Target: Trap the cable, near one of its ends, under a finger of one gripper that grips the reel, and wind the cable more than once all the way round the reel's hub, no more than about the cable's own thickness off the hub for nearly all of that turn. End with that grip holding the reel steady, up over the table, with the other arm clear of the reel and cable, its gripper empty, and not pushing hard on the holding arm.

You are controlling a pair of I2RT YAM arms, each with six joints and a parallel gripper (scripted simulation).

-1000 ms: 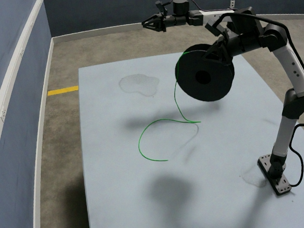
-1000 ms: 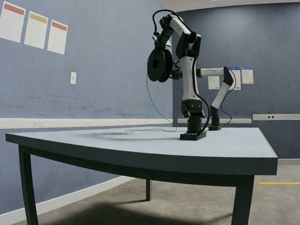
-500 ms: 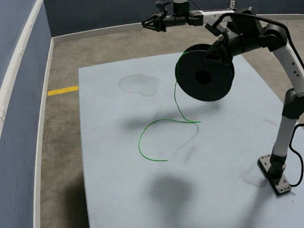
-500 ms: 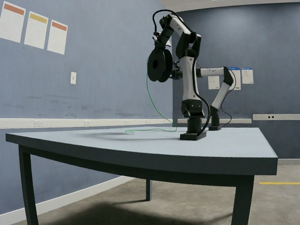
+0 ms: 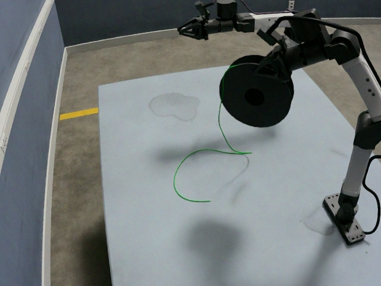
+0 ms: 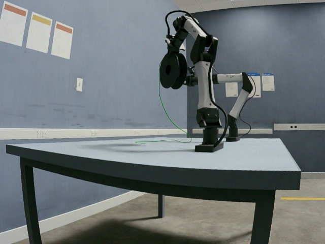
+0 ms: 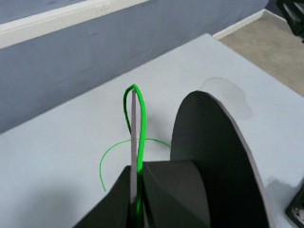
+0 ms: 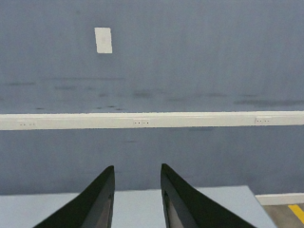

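The black reel is 20 mm behind my left hand, 20 mm to the right of it and 80 mm below it.
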